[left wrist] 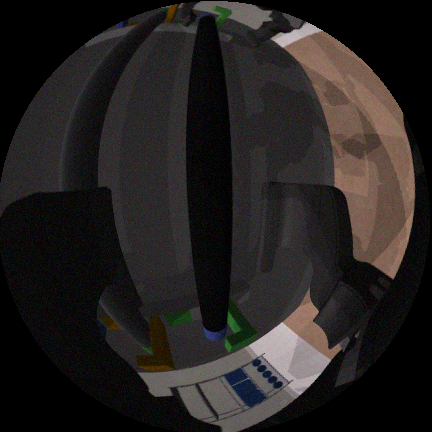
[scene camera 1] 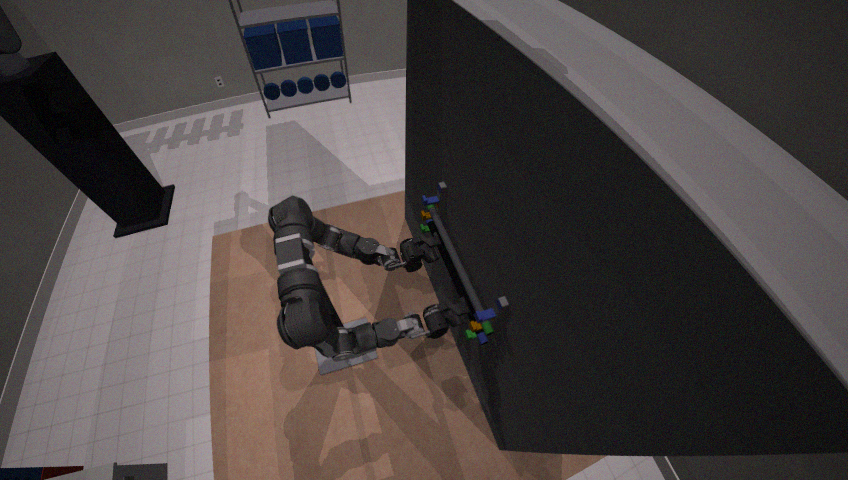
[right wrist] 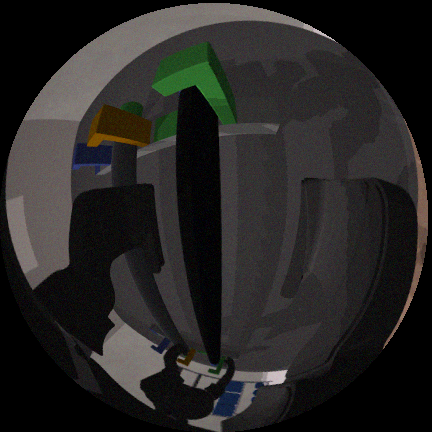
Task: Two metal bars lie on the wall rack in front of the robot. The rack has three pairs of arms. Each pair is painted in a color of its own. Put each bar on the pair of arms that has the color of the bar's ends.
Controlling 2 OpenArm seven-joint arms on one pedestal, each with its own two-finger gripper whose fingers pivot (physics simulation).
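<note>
A dark bar with blue ends point(scene camera 1: 455, 274) point(left wrist: 209, 175) point(right wrist: 200, 225) lies on the green pair of arms point(scene camera 1: 424, 228) point(left wrist: 242, 336) point(right wrist: 182, 67). A grey bar with green ends point(scene camera 1: 457, 255) point(left wrist: 80, 150) point(right wrist: 124, 165) lies on the orange pair point(scene camera 1: 425, 214) point(left wrist: 159, 345) point(right wrist: 122, 126). The blue pair point(scene camera 1: 484, 314) point(right wrist: 93, 154) is farther along the panel and bears no bar. My left gripper point(scene camera 1: 435, 246) point(left wrist: 189, 225) and right gripper point(scene camera 1: 465, 313) point(right wrist: 227, 230) are open, at opposite halves of the blue-ended bar. In each wrist view this bar shows between the fingers, apart from both.
The rack arms stand out from a large black wall panel point(scene camera 1: 565, 249). A brown mat point(scene camera 1: 249, 386) lies under the robot. A shelf unit point(scene camera 1: 257, 70) with blue boxes stands at the top, and a black pillar point(scene camera 1: 89, 136) stands at the upper left.
</note>
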